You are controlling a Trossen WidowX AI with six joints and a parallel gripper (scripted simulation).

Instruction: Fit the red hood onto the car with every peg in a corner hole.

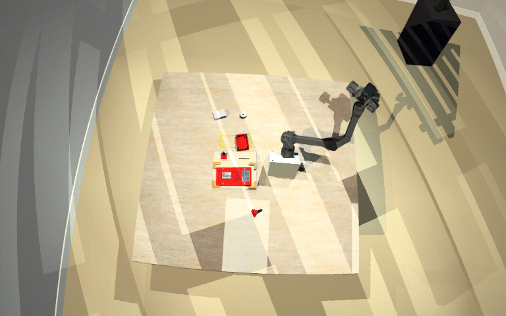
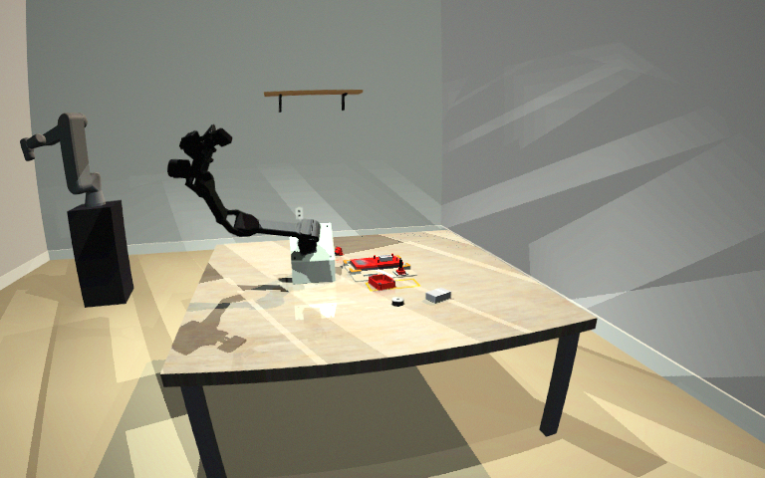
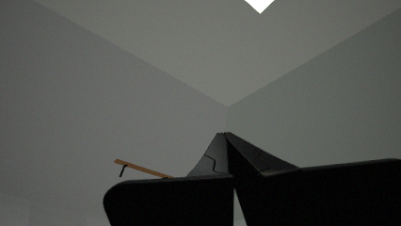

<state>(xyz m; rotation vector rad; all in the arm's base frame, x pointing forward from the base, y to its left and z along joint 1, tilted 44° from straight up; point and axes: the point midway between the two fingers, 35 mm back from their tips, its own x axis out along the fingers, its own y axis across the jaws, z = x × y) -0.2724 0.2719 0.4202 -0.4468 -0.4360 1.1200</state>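
Now: gripper tip 60 cm above the red hood, 57 cm short of it and 8 cm to the left of it. Also, from my gripper tip: small wheel: 60 cm below, 56 cm ahead, 27 cm to the right; then engine block: 68 cm ahead, 58 cm below, 14 cm to the left.
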